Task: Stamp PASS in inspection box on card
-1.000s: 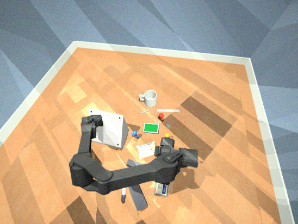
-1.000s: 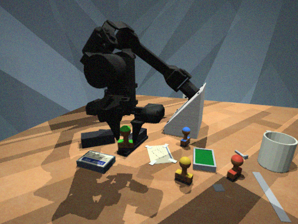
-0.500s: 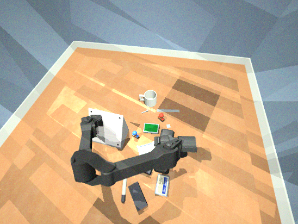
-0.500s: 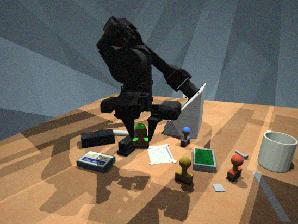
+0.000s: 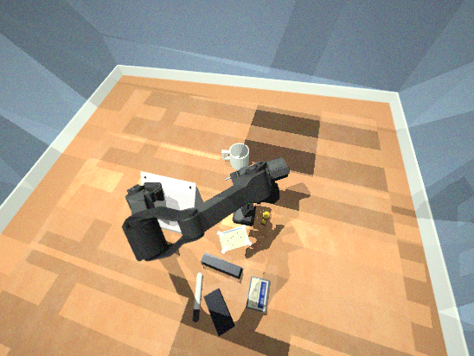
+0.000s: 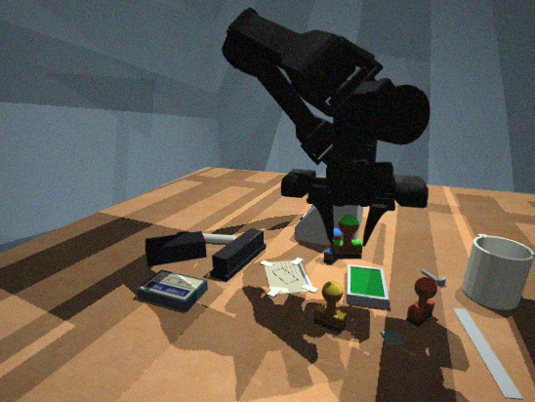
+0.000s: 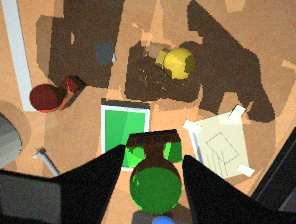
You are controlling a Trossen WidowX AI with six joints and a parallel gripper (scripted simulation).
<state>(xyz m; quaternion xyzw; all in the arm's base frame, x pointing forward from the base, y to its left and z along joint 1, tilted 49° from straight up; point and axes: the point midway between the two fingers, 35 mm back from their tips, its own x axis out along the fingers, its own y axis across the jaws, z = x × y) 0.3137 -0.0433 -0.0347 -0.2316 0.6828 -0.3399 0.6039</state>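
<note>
Right now the green ink pad is 30 mm behind my gripper tip, 40 mm to the left of it and 90 mm below it. The rest, counted from my gripper tip: green stamp (right at my gripper tip); then red stamp (30 mm ahead, 110 mm to the left, 70 mm below); then yellow stamp (70 mm ahead, 20 mm to the right, 70 mm below).
</note>
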